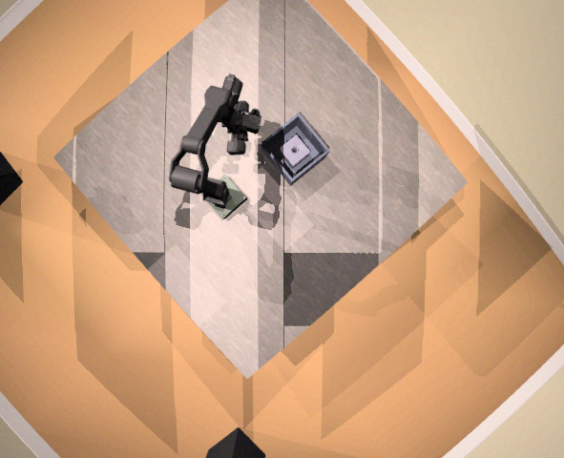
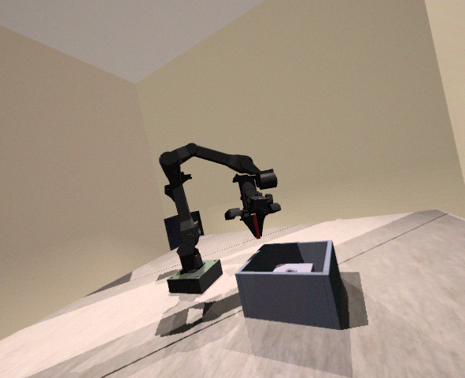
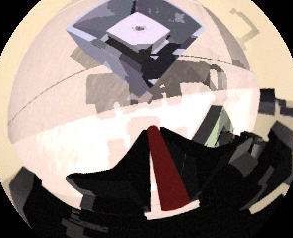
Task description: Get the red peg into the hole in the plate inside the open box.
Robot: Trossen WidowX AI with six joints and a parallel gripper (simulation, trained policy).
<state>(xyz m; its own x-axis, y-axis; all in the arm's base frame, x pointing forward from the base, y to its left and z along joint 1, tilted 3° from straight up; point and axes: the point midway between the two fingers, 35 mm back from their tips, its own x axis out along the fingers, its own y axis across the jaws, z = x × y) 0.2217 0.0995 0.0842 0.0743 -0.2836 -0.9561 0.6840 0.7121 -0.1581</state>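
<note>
My gripper tip is 12 cm short of the grey-blue box, 14 cm to the left of it and 8 cm above it. Round my gripper tip: red peg (1 cm to the left, 3 cm above).
</note>
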